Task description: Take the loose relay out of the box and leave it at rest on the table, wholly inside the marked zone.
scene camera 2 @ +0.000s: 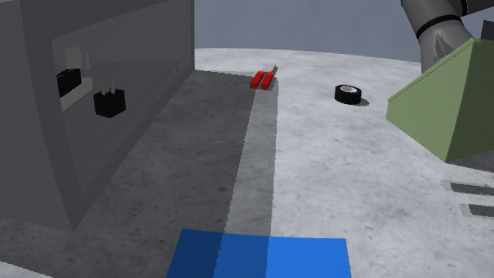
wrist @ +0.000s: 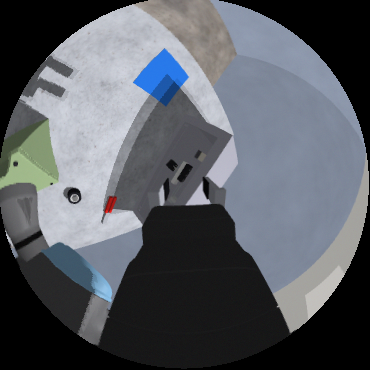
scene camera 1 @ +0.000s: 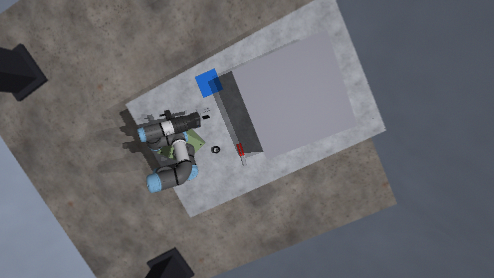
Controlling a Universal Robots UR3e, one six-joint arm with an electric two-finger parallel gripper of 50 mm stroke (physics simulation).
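Where they show: gripper, between the fingertips: (wrist: 185, 183) (scene camera 1: 209, 112); arm's base, origin of its link: (scene camera 2: 459, 79).
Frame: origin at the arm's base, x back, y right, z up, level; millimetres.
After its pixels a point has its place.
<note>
The loose relay (scene camera 2: 110, 103) {x -522, y -29, z -35 mm} (wrist: 171, 164) {x -515, y -18, z -31 mm}, a small black block with pale pins, lies inside the grey box (scene camera 1: 300, 95) {x -755, y 68, z 121 mm} (scene camera 2: 42, 150) {x -518, y -223, z 3 mm} (wrist: 220, 137) {x -509, y -197, z 93 mm}, on its floor near the open side. The marked zone (scene camera 1: 205, 83) {x -331, y -301, z -82 mm} (scene camera 2: 310, 260) {x -306, y -254, z -82 mm} (wrist: 161, 71) {x -331, y -299, z -82 mm} is a blue square on the table, partly in the box's shadow. My gripper (scene camera 1: 206, 113) {x -305, y -97, z 157 mm} (wrist: 185, 183) {x -305, y -97, z 157 mm} is open and empty, outside the box, facing its open side. In the wrist view the relay shows beyond the fingers, a little left of the middle between them. The gripper does not show in scene camera 2.
Inside the box, a black block (scene camera 2: 69, 82) {x -610, y 27, z -18 mm} (wrist: 185, 172) {x -614, y 11, z -8 mm} sits on a pale base, with a pale block (scene camera 2: 75, 57) {x -682, y 211, z -21 mm} (wrist: 200, 156) {x -700, y -77, z -21 mm} nearby. A red-handled tool (scene camera 1: 240, 149) {x -310, y 186, z -73 mm} (scene camera 2: 262, 80) {x -306, y 156, z -71 mm} (wrist: 110, 204) {x -305, y 185, z -77 mm}, black ring (scene camera 1: 215, 152) {x -149, y 115, z -64 mm} (scene camera 2: 347, 98) {x -171, y 80, z -73 mm} (wrist: 73, 191) {x -163, y 80, z -66 mm} and green wedge (scene camera 1: 197, 140) {x -108, y -13, z -14 mm} (scene camera 2: 425, 110) {x -101, y -59, z -33 mm} (wrist: 37, 165) {x -99, y -69, z 37 mm} are on the table.
</note>
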